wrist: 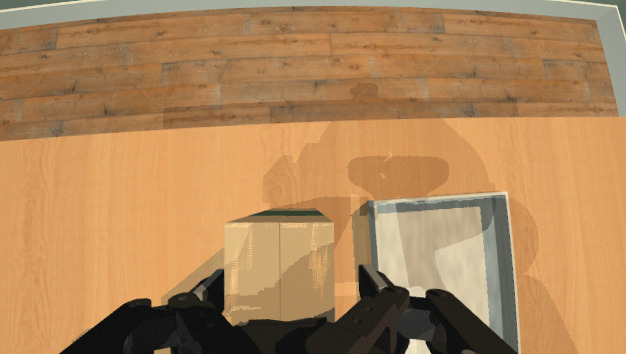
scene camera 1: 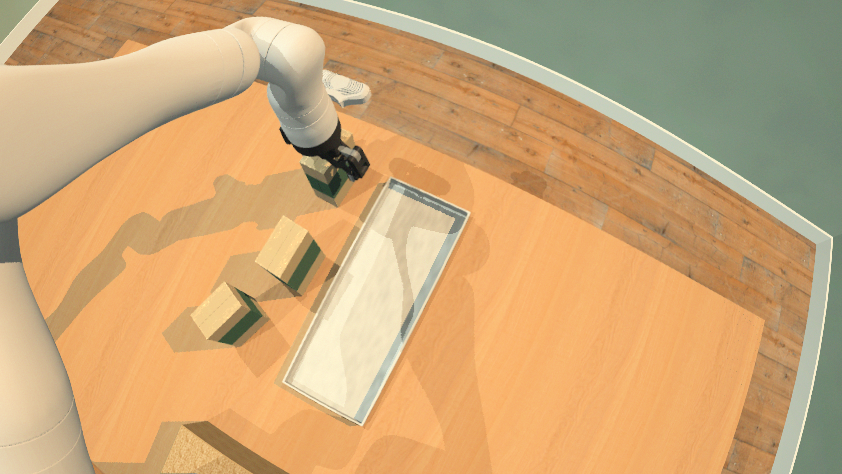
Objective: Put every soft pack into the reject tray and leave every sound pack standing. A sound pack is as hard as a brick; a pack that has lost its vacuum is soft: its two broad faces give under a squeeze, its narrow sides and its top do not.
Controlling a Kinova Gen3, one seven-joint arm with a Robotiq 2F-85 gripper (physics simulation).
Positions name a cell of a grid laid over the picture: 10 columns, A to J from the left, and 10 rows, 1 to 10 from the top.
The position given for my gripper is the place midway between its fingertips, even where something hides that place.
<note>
I see my gripper (scene camera 1: D4) and a reject tray (scene camera 1: E7).
The reject tray also shows in the wrist view (wrist: H7). My gripper shows as well in the wrist view (wrist: E8).
</note>
